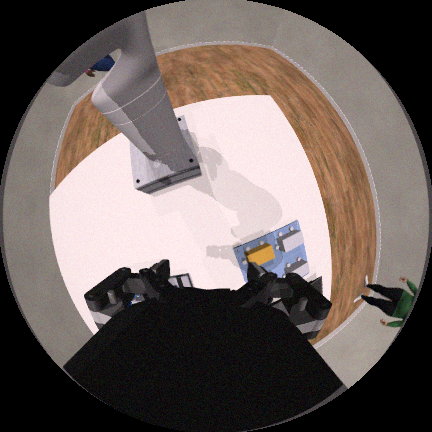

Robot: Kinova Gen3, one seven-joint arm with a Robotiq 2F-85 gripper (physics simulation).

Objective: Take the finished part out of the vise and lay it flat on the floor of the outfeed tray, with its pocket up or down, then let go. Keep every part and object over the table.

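Where they show: gripper, fingertip midpoint: (208,269); arm's base, link origin: (162,142).
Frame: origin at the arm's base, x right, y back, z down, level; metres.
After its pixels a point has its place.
Note:
My gripper (208,269) @[x 0.002, y -0.244, z -0.115 m] is open, its two black fingers wide apart with nothing between them, above the white table. Part of a small dark-edged object with light grey inside (181,281) @[x 0.109, y -0.300, z 0.055 m] shows between the fingers, close to the left one; the gripper body hides the rest, and I cannot tell whether it is the vise. A dark edge (316,284) @[x -0.218, y -0.515, z 0.046 m] shows behind the right finger; I cannot tell whether it belongs to the outfeed tray. A small bit of blue (135,299) @[x 0.212, y -0.284, z -0.014 m] shows through the left finger linkage. The finished part cannot be made out.
A blue plate (284,259) @[x -0.148, y -0.376, z 0.067 m] with round pegs lies at the right, partly behind the right finger. It holds an orange block (260,254) @[x -0.086, y -0.313, z 0.031 m] and grey blocks (291,241) @[x -0.168, y -0.326, z 0.031 m] (297,267) @[x -0.163, y -0.401, z 0.034 m]. The robot's base (145,176) @[x 0.061, y -0.056, z 0.000 m] stands on the white table (100,215) @[x 0.284, y -0.035, z 0.075 m]. A person in green (406,306) is at the far right.

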